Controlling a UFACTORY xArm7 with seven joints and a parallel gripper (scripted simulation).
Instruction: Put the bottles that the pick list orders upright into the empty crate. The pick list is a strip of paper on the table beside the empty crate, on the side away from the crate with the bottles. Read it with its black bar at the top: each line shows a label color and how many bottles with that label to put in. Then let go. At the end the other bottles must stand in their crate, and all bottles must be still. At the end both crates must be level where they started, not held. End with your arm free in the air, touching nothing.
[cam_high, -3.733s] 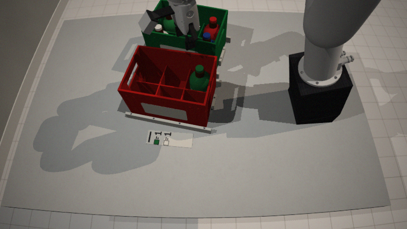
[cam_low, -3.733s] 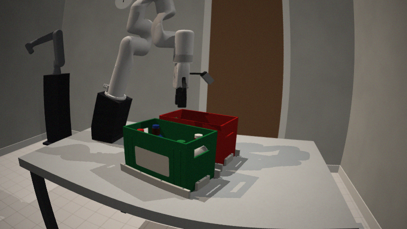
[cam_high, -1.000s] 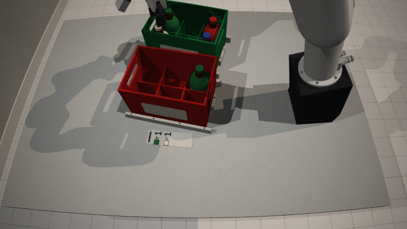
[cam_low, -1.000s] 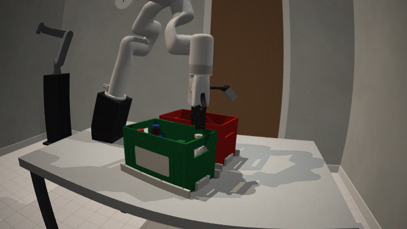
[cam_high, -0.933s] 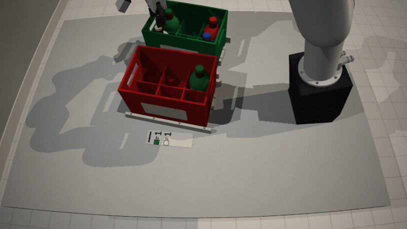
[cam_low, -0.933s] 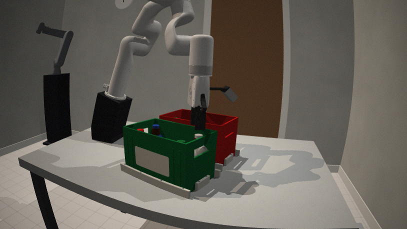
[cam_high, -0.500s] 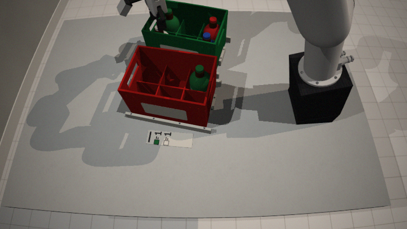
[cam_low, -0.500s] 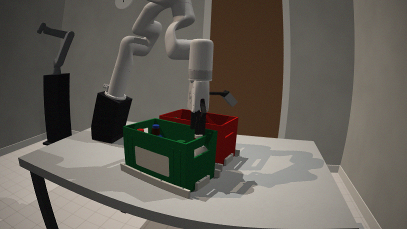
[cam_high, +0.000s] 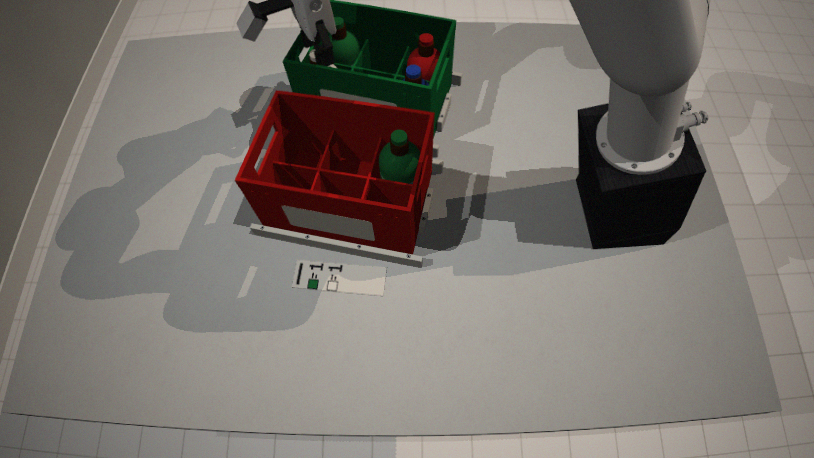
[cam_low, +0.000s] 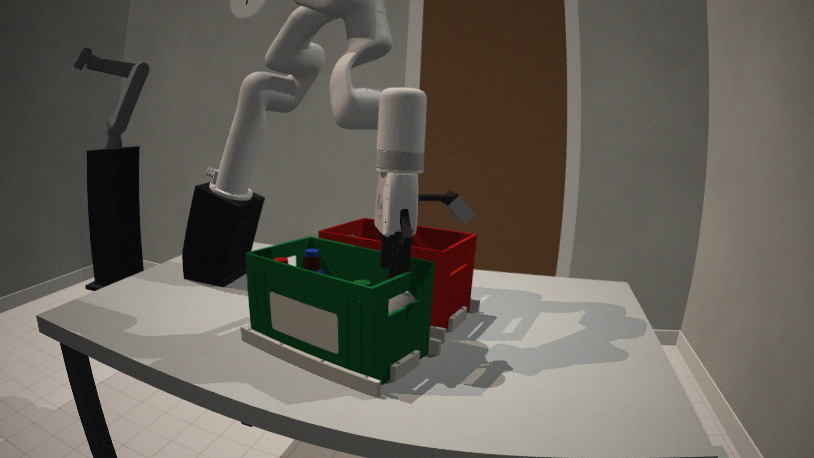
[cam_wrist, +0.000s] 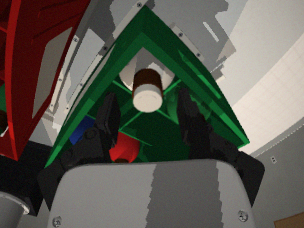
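The white-capped bottle is 90 mm below my hand. From my hand the other things lie so: green crate (100 mm behind, 90 mm below); then blue bottle (160 mm behind, 90 mm below, 80 mm to the left); then red bottle (200 mm behind, 90 mm below).
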